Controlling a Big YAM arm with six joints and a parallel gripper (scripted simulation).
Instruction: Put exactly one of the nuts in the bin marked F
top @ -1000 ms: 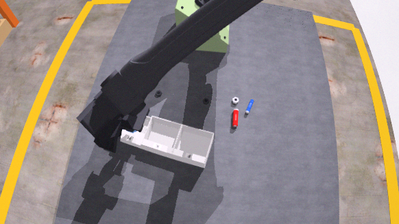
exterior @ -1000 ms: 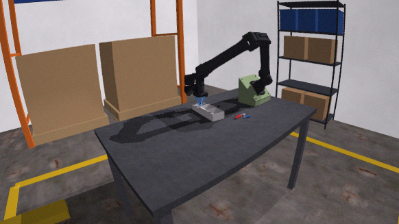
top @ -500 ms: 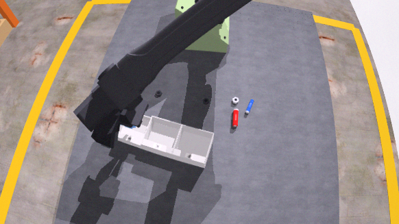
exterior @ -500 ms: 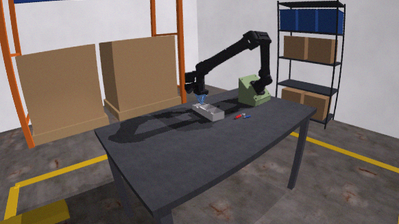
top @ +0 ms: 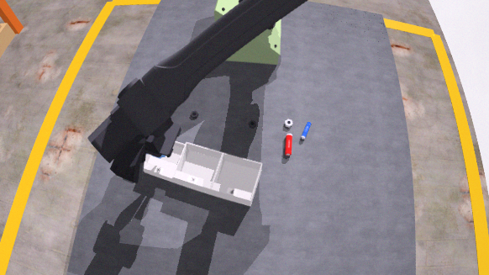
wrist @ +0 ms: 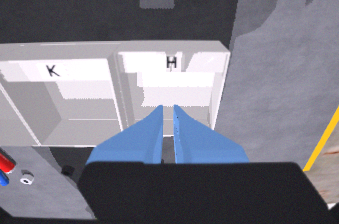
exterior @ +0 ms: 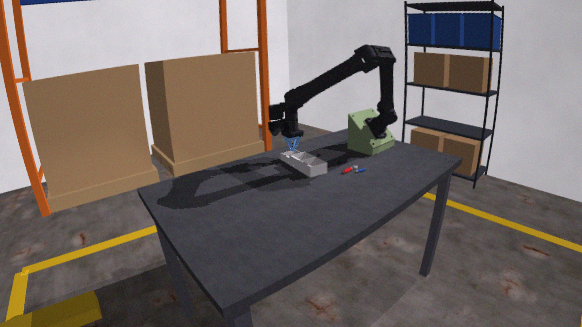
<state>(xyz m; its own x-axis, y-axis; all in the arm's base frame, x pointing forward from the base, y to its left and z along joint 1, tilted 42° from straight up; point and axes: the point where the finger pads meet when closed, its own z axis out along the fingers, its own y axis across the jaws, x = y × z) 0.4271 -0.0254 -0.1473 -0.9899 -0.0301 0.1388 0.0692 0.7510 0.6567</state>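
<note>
The white three-compartment bin lies 80 mm to the left of my hand, 30 mm below it and 10 mm ahead of it. Also, from my hand: blue cylinder (290 mm to the left, 150 mm behind, 50 mm below); then red cylinder (260 mm to the left, 100 mm behind, 50 mm below); then silver nut (250 mm to the left, 160 mm behind, 50 mm below).
</note>
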